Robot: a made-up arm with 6 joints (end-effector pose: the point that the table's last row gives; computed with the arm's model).
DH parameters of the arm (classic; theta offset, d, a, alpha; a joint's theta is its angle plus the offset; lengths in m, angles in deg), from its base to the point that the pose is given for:
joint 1: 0 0.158 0 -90
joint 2: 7.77 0 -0.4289 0
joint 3: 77.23 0 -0.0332 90
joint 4: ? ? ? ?
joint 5: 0 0 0 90
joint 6: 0 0.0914 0 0
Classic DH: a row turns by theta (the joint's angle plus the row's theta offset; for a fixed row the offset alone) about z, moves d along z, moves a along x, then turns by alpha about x.
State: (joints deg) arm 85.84 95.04 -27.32 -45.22 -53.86 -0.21
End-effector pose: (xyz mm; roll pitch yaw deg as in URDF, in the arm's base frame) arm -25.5 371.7 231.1 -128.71 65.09 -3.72
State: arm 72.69 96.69 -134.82 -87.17 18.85 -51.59
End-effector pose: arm 154.5 396.6 914.2 -45.77 -24.38 -63.90
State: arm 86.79 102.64 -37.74 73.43 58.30 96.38
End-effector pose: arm -53.5 376.5 196.7 -129.06 -23.84 101.19
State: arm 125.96 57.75 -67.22 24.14 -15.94 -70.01
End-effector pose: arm -144.2 216.2 719.2 -51.10 39.73 55.87
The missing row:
joint 4: 0 0.3783 0 -90
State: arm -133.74 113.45 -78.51 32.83 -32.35 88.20
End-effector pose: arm -471.4 -454.3 361.8 92.04 -26.22 -61.52
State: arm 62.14 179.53 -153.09 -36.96 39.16 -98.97
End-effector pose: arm 422.7 725.3 -72.7 -161.34 -37.35 -2.21
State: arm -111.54 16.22 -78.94 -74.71 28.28 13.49
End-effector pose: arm 48.6 236.8 765.2 -16.87 36.67 176.06
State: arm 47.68 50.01 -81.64 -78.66 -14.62 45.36
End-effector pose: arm 66.3 106.4 829.6 -41.78 34.15 8.15
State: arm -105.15 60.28 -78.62 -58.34 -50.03 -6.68
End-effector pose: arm 1.8 -221.4 793.2 -51.24 -4.88 -142.47
